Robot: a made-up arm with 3 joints. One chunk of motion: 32 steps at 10 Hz.
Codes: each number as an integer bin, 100 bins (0 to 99) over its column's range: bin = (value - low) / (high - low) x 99, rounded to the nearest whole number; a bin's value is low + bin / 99 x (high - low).
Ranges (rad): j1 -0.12..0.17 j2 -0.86..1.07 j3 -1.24..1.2
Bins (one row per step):
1: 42 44 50
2: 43 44 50
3: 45 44 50
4: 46 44 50
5: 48 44 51
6: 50 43 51
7: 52 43 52
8: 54 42 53
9: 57 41 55
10: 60 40 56
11: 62 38 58
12: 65 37 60
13: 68 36 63
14: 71 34 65
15: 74 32 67
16: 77 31 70
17: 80 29 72
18: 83 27 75
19: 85 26 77
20: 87 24 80
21: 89 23 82
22: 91 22 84
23: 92 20 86
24: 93 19 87
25: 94 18 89
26: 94 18 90
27: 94 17 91
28: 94 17 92
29: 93 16 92
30: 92 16 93
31: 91 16 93
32: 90 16 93
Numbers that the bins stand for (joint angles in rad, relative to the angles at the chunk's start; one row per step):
1: 0.0030 -0.0022 -0.0077
2: 0.0060 -0.0022 -0.0077
3: 0.0118 -0.0022 -0.0077
4: 0.0147 -0.0022 -0.0077
5: 0.0206 -0.0022 0.0170
6: 0.0265 -0.0217 0.0170
7: 0.0323 -0.0217 0.0416
8: 0.0382 -0.0412 0.0663
9: 0.0470 -0.0607 0.1156
10: 0.0558 -0.0802 0.1402
11: 0.0616 -0.1192 0.1895
12: 0.0704 -0.1387 0.2388
13: 0.0792 -0.1582 0.3127
14: 0.0880 -0.1972 0.3620
15: 0.0968 -0.2362 0.4113
16: 0.1056 -0.2557 0.4853
17: 0.1143 -0.2946 0.5345
18: 0.1231 -0.3336 0.6085
19: 0.1290 -0.3531 0.6578
20: 0.1348 -0.3921 0.7317
21: 0.1407 -0.4116 0.7810
22: 0.1466 -0.4311 0.8303
23: 0.1495 -0.4701 0.8796
24: 0.1524 -0.4896 0.9042
25: 0.1554 -0.5091 0.9535
26: 0.1554 -0.5091 0.9782
27: 0.1554 -0.5286 1.0028
28: 0.1554 -0.5286 1.0275
29: 0.1524 -0.5481 1.0275
30: 0.1495 -0.5481 1.0521
31: 0.1466 -0.5481 1.0521
32: 0.1436 -0.5481 1.0521

